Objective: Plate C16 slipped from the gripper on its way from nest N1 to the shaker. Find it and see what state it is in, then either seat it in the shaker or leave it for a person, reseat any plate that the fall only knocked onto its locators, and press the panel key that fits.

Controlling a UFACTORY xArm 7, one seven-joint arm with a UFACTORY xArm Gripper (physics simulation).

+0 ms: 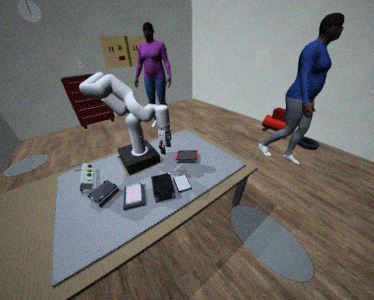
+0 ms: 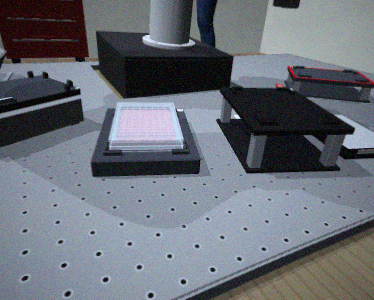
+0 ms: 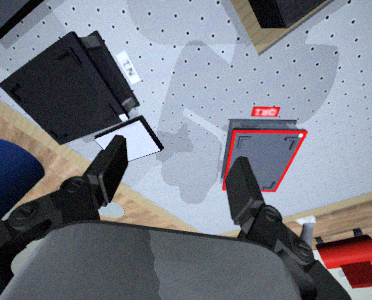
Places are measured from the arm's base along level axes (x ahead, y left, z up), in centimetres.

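Where they show: gripper, fingertip midpoint: (image 1: 166, 150) (image 2: 286, 7) (image 3: 180, 159); arm's base, origin of the base link: (image 1: 139, 151) (image 2: 169, 44).
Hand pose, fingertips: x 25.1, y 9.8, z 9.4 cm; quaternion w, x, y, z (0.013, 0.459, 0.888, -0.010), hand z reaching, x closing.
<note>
Things, the pixels of their top centre, and the offset from my fingertips. "spot": a spot on its surface instead.
- Nest N1, middle of its top: (image 2: 277, 100) (image 3: 60, 103) (image 1: 162, 183) dz -10.8, dx +13.8, dy -13.2 cm
- clear plate with pink wells, middle of its top: (image 2: 146, 118) (image 1: 133, 192) dz -13.5, dx +6.7, dy -29.6 cm
- low dark nest, middle of its top: (image 2: 146, 125) (image 1: 133, 193) dz -14.5, dx +6.7, dy -29.6 cm
- dark pinned device, surface spot: (image 2: 37, 95) (image 1: 108, 191) spot: dz -11.7, dx -2.1, dy -41.3 cm
- button panel, middle of its top: (image 1: 84, 171) dz -8.8, dx -28.0, dy -49.7 cm
- thin white-topped black pad, middle of its top: (image 2: 344, 129) (image 3: 127, 145) (image 1: 181, 182) dz -15.8, dx +17.5, dy -1.3 cm
My gripper (image 1: 165, 146) (image 3: 180, 159) is open and empty, high above the perforated board between nest N1 and the red-rimmed QR1 stand. Nest N1 (image 1: 163, 187) (image 2: 287, 111) (image 3: 65, 92) is a raised black stand with a bare top. The QR1 stand (image 1: 187, 155) (image 2: 330, 76) (image 3: 265, 155) is also bare. A clear plate with pink wells (image 1: 134, 192) (image 2: 147, 125) lies on a low dark nest (image 2: 145, 167); its name cannot be read. The dark pinned device (image 1: 103, 192) (image 2: 37, 95), seemingly the shaker, shows no plate. The button panel (image 1: 87, 182) stands behind it.
A thin white-topped black pad (image 1: 183, 183) (image 2: 354, 134) (image 3: 131, 141) lies beside N1. The black robot base (image 1: 139, 159) (image 2: 175, 75) stands behind the nests. A person in blue (image 1: 312, 70) is right of the table, and one in purple (image 1: 152, 60) is behind it.
</note>
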